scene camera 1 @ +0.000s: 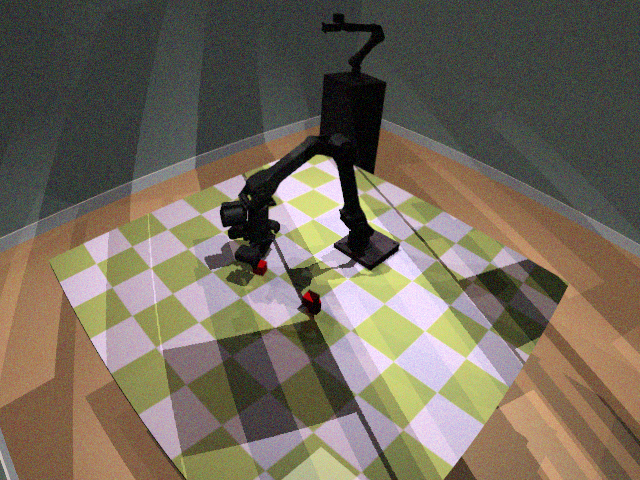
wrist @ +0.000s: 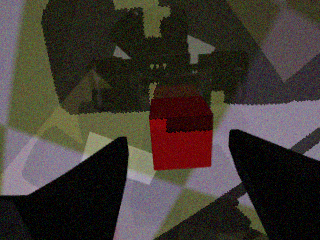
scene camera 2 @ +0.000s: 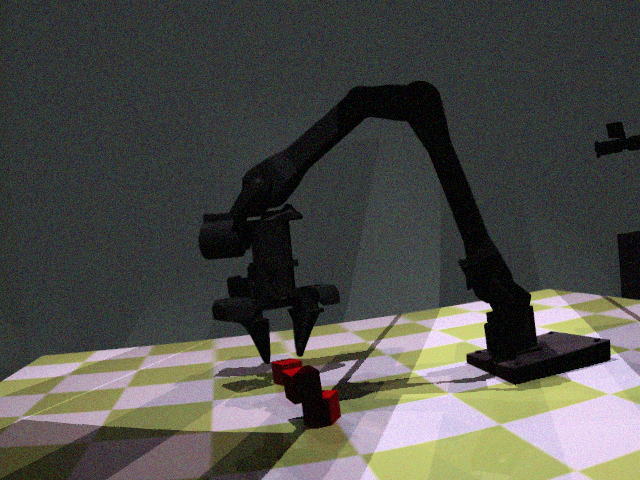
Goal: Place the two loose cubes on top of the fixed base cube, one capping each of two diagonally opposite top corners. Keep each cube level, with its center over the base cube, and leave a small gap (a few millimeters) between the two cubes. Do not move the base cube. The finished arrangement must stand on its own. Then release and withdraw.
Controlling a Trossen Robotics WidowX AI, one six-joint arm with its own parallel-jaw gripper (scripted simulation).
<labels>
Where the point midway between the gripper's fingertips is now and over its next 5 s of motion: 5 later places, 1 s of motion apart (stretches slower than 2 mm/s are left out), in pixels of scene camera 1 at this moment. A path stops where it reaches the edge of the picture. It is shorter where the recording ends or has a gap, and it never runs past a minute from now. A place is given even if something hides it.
My gripper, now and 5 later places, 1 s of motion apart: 258, 262; 258, 266; 257, 255; 258, 243; 269, 249; 295, 265
</labels>
